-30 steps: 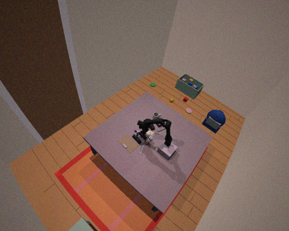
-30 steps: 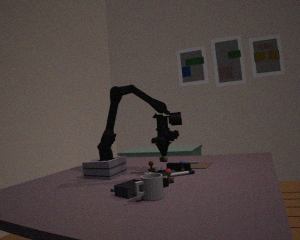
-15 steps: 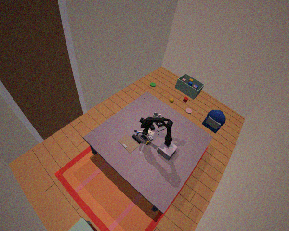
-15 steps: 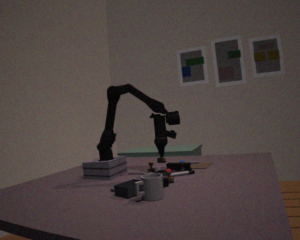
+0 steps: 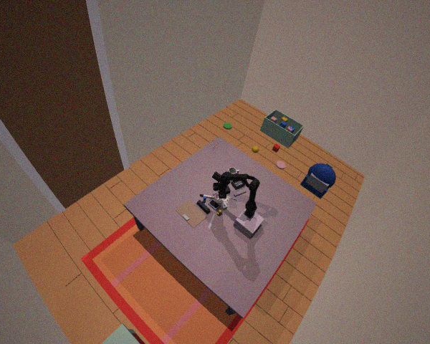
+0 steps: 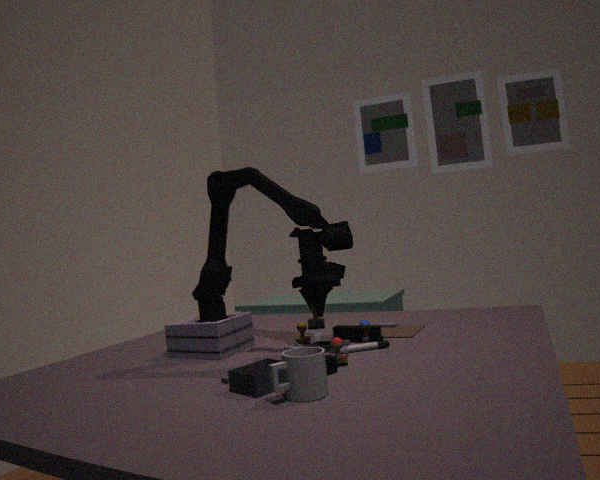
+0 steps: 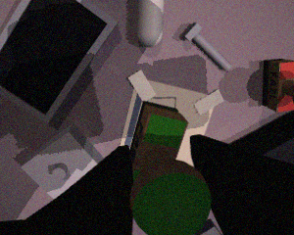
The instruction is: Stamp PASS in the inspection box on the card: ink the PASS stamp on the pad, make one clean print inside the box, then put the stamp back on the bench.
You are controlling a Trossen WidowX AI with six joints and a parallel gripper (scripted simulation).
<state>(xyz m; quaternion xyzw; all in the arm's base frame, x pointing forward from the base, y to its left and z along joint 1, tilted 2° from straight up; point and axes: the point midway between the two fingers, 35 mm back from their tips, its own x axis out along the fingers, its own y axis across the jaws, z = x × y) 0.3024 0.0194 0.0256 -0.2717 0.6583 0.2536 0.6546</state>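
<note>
Right now my gripper tip is 20 mm past the card, 40 mm to the left of it and 100 mm above it. The rest, counted from my gripper tip: red-knobbed stamp (80 mm ahead, 90 mm to the right, 80 mm below); then green-knobbed PASS stamp (10 mm behind, 10 mm below); then dark ink pad (10 mm behind, 80 mm to the left, 100 mm below).
</note>
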